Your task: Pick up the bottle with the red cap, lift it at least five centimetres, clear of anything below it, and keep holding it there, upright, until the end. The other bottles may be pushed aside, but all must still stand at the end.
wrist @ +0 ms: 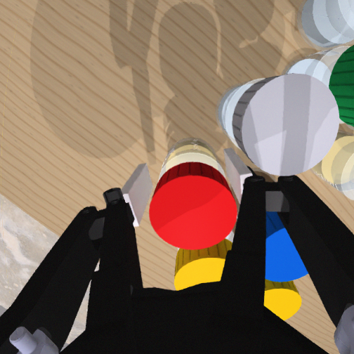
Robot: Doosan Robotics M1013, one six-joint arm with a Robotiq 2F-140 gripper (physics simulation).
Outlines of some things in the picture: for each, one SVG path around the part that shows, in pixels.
My gripper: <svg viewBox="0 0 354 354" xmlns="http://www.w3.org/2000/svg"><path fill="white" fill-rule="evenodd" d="M354 234L299 176L278 176L277 182L265 181L263 176L256 175L250 166L242 162L242 159L240 159L232 147L223 149L225 171L240 203L232 246L226 253L221 279L213 282L201 282L179 290L158 287L143 288L136 235L133 226L139 225L153 186L147 169L147 163L138 164L122 189L110 188L103 192L106 203L105 209L97 211L96 206L86 206L77 213L62 235L53 244L53 247L48 251L48 254L46 254L32 276L29 277L29 280L11 306L0 315L0 354L329 354L263 305L265 289L265 211L277 211L277 215L287 230L327 314L336 327L334 343L339 350L339 354L354 354ZM91 280L85 330L61 350L70 333L79 306Z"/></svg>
A red-capped bottle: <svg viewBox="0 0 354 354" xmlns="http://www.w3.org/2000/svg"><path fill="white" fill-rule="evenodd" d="M187 137L173 143L166 154L150 202L149 218L152 228L165 242L182 249L204 249L221 242L230 233L237 218L237 206L214 148L201 138Z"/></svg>
